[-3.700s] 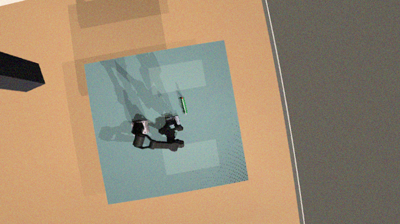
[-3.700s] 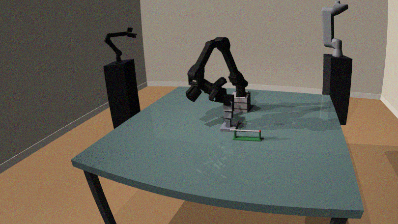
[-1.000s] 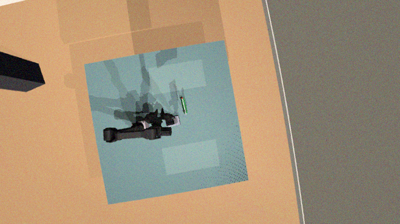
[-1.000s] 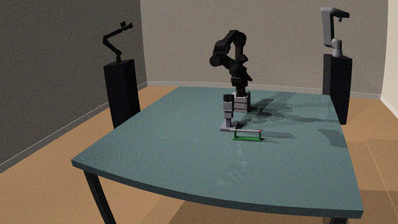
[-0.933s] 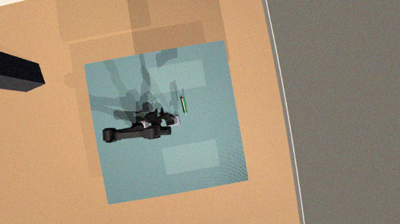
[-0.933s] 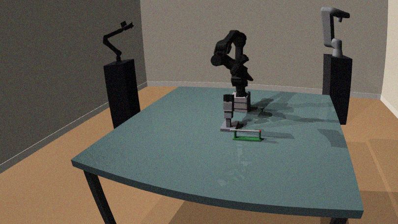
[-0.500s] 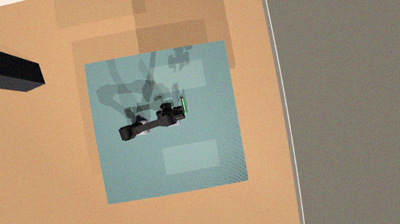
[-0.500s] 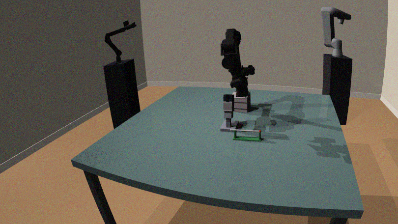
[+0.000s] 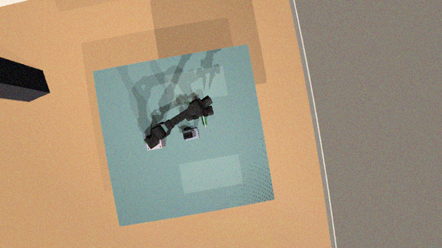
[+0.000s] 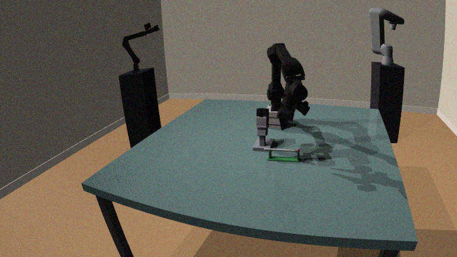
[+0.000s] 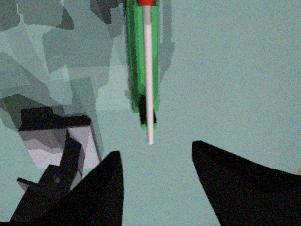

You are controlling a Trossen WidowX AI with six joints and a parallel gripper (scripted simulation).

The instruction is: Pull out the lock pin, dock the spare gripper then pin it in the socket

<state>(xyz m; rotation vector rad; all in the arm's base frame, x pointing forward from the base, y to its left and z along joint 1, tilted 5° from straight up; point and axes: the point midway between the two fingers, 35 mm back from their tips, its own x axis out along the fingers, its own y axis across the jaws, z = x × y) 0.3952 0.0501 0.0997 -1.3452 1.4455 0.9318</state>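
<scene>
The green cradle lies 10 mm ahead of my gripper tip, 10 mm to the left of it and 120 mm below it. From my gripper tip the other things lie so: socket 130 mm behind, 90 mm to the right, 90 mm below; spare gripper 130 mm behind, 90 mm to the right, 10 mm below.
</scene>
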